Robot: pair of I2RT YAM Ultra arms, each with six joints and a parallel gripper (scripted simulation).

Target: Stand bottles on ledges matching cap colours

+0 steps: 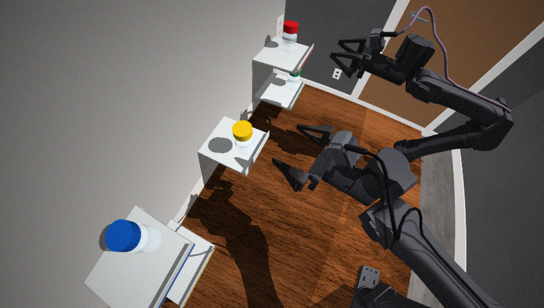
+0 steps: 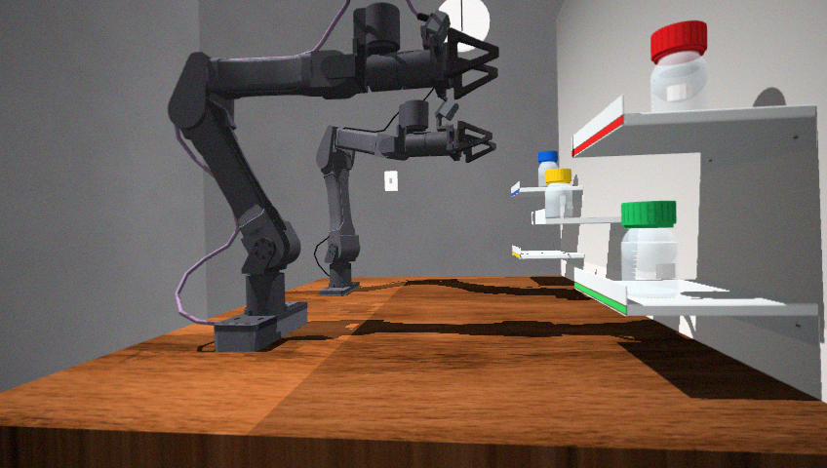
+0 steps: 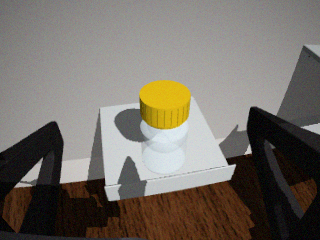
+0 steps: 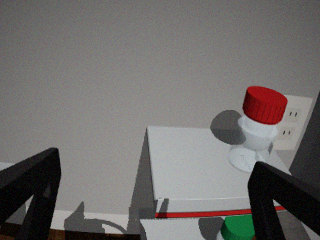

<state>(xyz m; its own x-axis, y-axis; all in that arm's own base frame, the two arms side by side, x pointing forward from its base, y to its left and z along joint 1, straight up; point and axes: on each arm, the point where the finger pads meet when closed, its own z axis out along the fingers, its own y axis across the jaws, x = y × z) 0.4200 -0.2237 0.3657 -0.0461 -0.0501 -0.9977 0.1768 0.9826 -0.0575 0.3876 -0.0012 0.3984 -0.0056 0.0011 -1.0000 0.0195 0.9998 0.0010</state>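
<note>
The yellow-capped bottle lies 14 cm ahead of my left hand, 13 cm below it and 4 cm to the right of it. The rest, counted from my left hand: red-capped bottle 48 cm to the right, 16 cm ahead, 4 cm below; blue-capped bottle 29 cm to the left, 20 cm ahead, 4 cm below; wall 28 cm ahead, 8 cm above, 6 cm to the right.
</note>
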